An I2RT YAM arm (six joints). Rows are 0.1 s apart.
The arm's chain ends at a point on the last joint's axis. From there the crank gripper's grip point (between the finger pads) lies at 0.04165 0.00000 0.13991 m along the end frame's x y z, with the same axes.
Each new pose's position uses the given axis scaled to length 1; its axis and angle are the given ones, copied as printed.
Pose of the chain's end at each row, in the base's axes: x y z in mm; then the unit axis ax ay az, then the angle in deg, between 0 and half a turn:
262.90 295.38 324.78 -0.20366 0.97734 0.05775 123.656
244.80 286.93 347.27 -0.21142 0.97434 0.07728 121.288
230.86 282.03 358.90 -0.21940 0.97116 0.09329 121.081
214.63 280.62 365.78 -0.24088 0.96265 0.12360 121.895
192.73 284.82 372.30 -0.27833 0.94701 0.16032 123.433
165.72 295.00 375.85 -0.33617 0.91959 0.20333 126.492
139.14 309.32 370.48 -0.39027 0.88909 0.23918 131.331
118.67 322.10 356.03 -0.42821 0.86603 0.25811 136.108
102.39 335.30 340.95 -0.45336 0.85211 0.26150 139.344
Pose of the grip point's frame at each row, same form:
353.76 320.49 213.32 -0.20366 0.97734 0.05775 123.656
339.02 317.93 240.17 -0.21142 0.97434 0.07728 121.288
324.43 317.41 252.58 -0.21940 0.97116 0.09329 121.081
304.30 324.29 259.19 -0.24088 0.96265 0.12360 121.895
275.68 338.81 264.99 -0.27833 0.94701 0.16032 123.433
236.64 360.81 266.54 -0.33617 0.91959 0.20333 126.492
193.89 383.21 257.11 -0.39027 0.88909 0.23918 131.331
159.19 398.33 238.31 -0.42821 0.86603 0.25811 136.108
134.35 410.25 219.83 -0.45336 0.85211 0.26150 139.344

